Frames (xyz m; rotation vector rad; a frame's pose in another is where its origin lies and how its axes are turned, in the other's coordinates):
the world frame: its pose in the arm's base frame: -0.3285 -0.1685 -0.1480 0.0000 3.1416 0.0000
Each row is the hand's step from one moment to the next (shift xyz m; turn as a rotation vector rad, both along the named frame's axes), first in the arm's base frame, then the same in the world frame.
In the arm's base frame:
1: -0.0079 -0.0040 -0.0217 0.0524 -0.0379 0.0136
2: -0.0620 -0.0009 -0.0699 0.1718 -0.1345 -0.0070
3: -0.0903 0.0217 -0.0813 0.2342 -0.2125 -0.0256
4: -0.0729 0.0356 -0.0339 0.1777 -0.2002 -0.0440
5: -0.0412 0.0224 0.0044 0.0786 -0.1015 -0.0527
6: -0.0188 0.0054 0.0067 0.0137 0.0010 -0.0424
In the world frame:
1: 0.0079 -0.0040 0.0217 -0.0524 -0.0379 -0.0136
2: 0.0620 -0.0009 0.0699 -0.1718 -0.1345 0.0070
3: 0.0903 0.0217 0.0813 -0.2342 -0.2125 0.0256
4: 0.0729 0.0356 0.0339 -0.1777 -0.2002 0.0440
5: 0.0412 0.0224 -0.0044 -0.0786 -0.1015 0.0527
6: 0.0188 0.0054 -0.0067 -0.0137 0.0010 0.0424

